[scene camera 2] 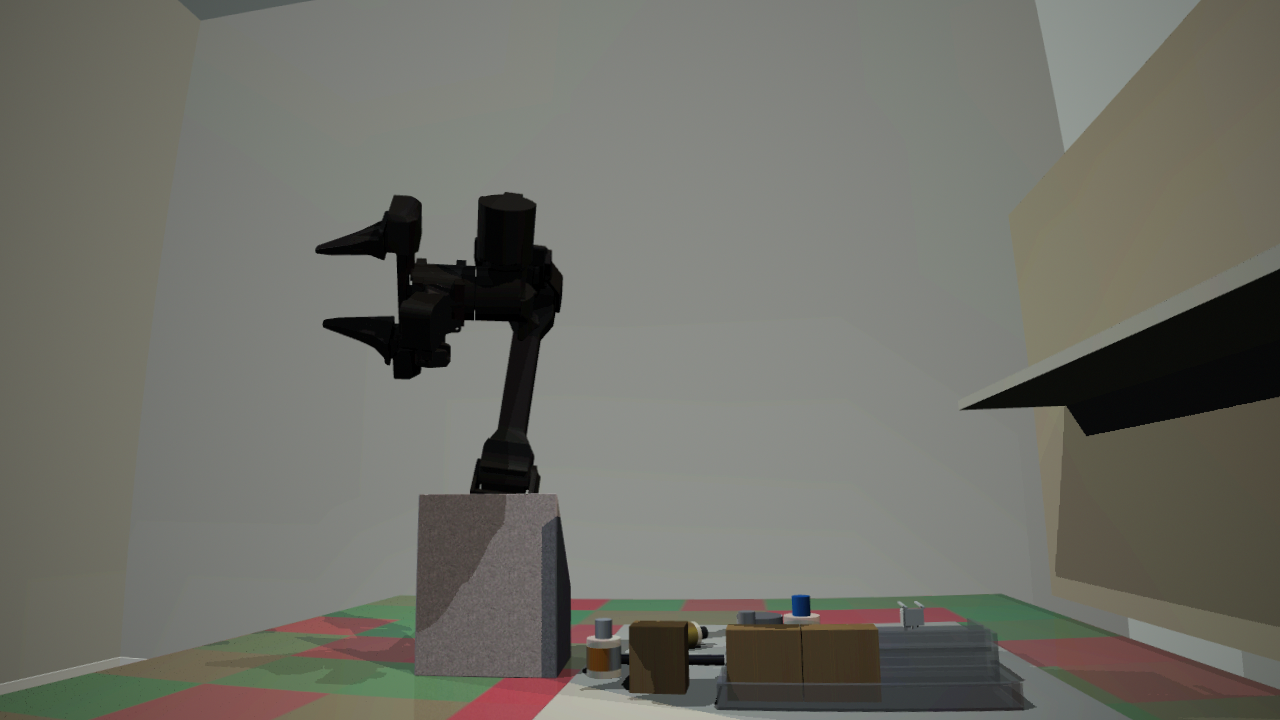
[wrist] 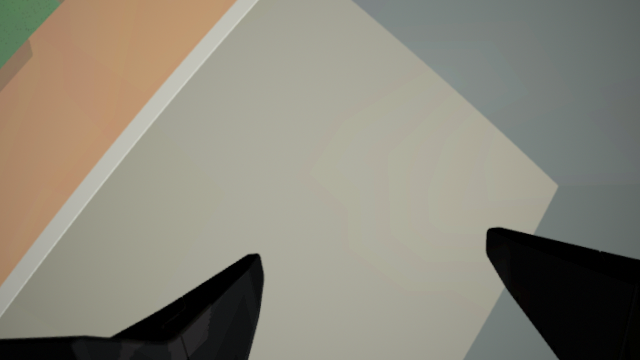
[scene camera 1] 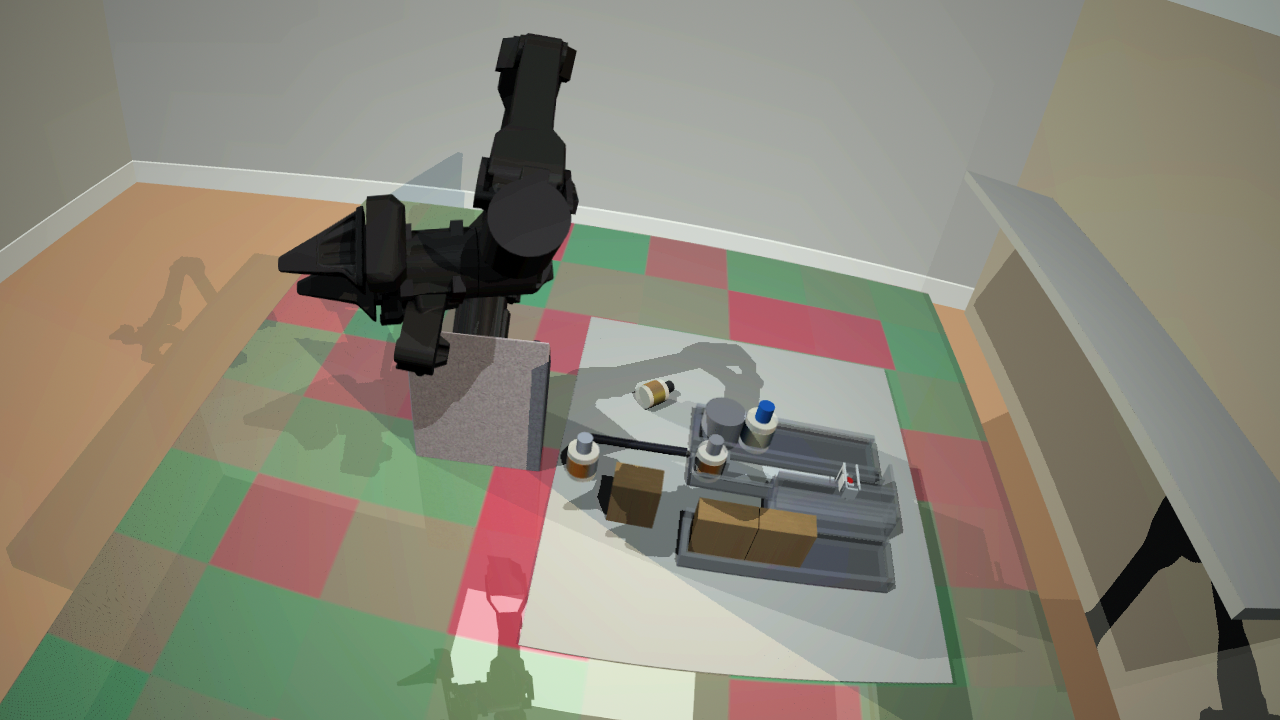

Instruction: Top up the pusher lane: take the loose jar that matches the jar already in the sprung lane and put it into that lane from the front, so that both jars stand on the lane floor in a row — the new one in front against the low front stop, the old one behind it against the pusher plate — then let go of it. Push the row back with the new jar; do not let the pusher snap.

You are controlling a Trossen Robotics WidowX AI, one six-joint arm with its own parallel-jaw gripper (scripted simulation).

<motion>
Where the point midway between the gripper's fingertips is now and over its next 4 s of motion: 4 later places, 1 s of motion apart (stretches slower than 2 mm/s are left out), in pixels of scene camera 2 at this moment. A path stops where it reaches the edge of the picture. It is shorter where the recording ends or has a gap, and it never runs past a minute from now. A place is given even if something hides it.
My gripper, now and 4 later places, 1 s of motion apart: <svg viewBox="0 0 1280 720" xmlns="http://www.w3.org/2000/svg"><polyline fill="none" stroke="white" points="319,287 560,529 605,609 605,648 608,615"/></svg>
</motion>
